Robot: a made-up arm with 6 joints. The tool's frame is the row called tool.
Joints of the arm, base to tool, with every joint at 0 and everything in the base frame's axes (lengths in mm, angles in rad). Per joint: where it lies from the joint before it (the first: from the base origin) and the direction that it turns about. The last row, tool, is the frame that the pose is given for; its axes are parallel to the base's.
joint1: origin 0.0 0.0 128.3 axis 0 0 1
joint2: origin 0.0 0.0 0.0 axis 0 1 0
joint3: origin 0.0 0.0 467.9 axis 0 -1 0
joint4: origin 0.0 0.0 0.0 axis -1 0 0
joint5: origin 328.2 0.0 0.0 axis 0 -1 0
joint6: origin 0.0 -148.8 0.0 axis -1 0 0
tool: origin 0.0 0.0 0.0
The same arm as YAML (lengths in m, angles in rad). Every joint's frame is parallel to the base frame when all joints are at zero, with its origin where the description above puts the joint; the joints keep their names.
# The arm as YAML. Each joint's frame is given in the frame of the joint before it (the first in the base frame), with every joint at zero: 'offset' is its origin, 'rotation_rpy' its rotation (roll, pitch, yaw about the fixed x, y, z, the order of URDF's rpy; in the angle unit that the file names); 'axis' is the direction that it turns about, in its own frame. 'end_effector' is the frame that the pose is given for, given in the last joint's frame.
length_unit: m
angle_unit: rad
chain:
  - id: joint1
    offset: [0.0, 0.0, 0.1283]
    rotation_rpy: [0.0, 0.0, 0.0]
    axis: [0.0, 0.0, 1.0]
  - id: joint2
    offset: [0.0, 0.0, 0.0]
    rotation_rpy: [0.0, 0.0, 0.0]
    axis: [0.0, 1.0, 0.0]
  - id: joint3
    offset: [0.0, 0.0, 0.4679]
    rotation_rpy: [0.0, 0.0, 0.0]
    axis: [0.0, -1.0, 0.0]
  - id: joint4
    offset: [0.0, 0.0, 0.0]
    rotation_rpy: [0.0, 0.0, 0.0]
    axis: [-1.0, 0.0, 0.0]
  - id: joint5
    offset: [0.3282, 0.0, 0.0]
    rotation_rpy: [0.0, 0.0, 0.0]
    axis: [0.0, -1.0, 0.0]
  - id: joint6
    offset: [0.0, -0.1488, 0.0]
    rotation_rpy: [0.0, 0.0, 0.0]
    axis: [-1.0, 0.0, 0.0]
end_effector:
  offset: [0.0, 0.0, 0.0]
  rotation_rpy: [0.0, 0.0, 0.0]

